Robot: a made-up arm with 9 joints. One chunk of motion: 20 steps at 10 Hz.
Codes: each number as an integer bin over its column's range. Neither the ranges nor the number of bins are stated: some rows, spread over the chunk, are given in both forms.
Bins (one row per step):
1: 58 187 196 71 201 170 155 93 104
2: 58 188 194 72 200 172 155 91 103
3: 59 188 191 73 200 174 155 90 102
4: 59 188 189 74 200 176 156 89 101
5: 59 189 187 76 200 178 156 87 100
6: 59 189 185 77 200 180 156 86 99
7: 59 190 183 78 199 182 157 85 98
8: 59 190 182 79 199 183 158 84 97
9: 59 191 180 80 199 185 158 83 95
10: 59 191 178 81 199 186 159 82 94
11: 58 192 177 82 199 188 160 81 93
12: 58 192 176 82 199 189 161 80 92
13: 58 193 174 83 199 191 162 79 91
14: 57 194 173 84 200 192 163 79 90
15: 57 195 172 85 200 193 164 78 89
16: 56 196 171 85 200 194 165 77 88
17: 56 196 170 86 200 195 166 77 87
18: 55 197 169 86 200 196 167 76 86
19: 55 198 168 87 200 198 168 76 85
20: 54 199 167 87 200 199 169 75 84
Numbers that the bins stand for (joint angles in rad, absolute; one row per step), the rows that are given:
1: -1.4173 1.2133 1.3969 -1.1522 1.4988 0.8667 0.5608 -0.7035 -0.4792
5: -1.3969 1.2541 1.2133 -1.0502 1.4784 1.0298 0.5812 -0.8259 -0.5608
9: -1.3969 1.2949 1.0706 -0.9686 1.4580 1.1725 0.6220 -0.9075 -0.6627
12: -1.4173 1.3153 0.9890 -0.9278 1.4580 1.2541 0.6831 -0.9686 -0.7239
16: -1.4580 1.3969 0.8871 -0.8667 1.4784 1.3561 0.7647 -1.0298 -0.8055
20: -1.4988 1.4580 0.8055 -0.8259 1.4784 1.4580 0.8463 -1.0706 -0.8871
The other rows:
2: -1.4173 1.2337 1.3561 -1.1318 1.4784 0.9075 0.5608 -0.7443 -0.4996
3: -1.3969 1.2337 1.2949 -1.1114 1.4784 0.9482 0.5608 -0.7647 -0.5200
4: -1.3969 1.2337 1.2541 -1.0910 1.4784 0.9890 0.5812 -0.7851 -0.5404
6: -1.3969 1.2541 1.1725 -1.0298 1.4784 1.0706 0.5812 -0.8463 -0.5812
7: -1.3969 1.2745 1.1318 -1.0094 1.4580 1.1114 0.6016 -0.8667 -0.6016
8: -1.3969 1.2745 1.1114 -0.9890 1.4580 1.1318 0.6220 -0.8871 -0.6220
10: -1.3969 1.2949 1.0298 -0.9482 1.4580 1.1929 0.6424 -0.9278 -0.6831
11: -1.4173 1.3153 1.0094 -0.9278 1.4580 1.2337 0.6627 -0.9482 -0.7035
13: -1.4173 1.3357 0.9482 -0.9075 1.4580 1.2949 0.7035 -0.9890 -0.7443
14: -1.4376 1.3561 0.9278 -0.8871 1.4784 1.3153 0.7239 -0.9890 -0.7647
15: -1.4376 1.3765 0.9075 -0.8667 1.4784 1.3357 0.7443 -1.0094 -0.7851
17: -1.4580 1.3969 0.8667 -0.8463 1.4784 1.3765 0.7851 -1.0298 -0.8259
18: -1.4784 1.4173 0.8463 -0.8463 1.4784 1.3969 0.8055 -1.0502 -0.8463
19: -1.4784 1.4376 0.8259 -0.8259 1.4784 1.4376 0.8259 -1.0502 -0.8667

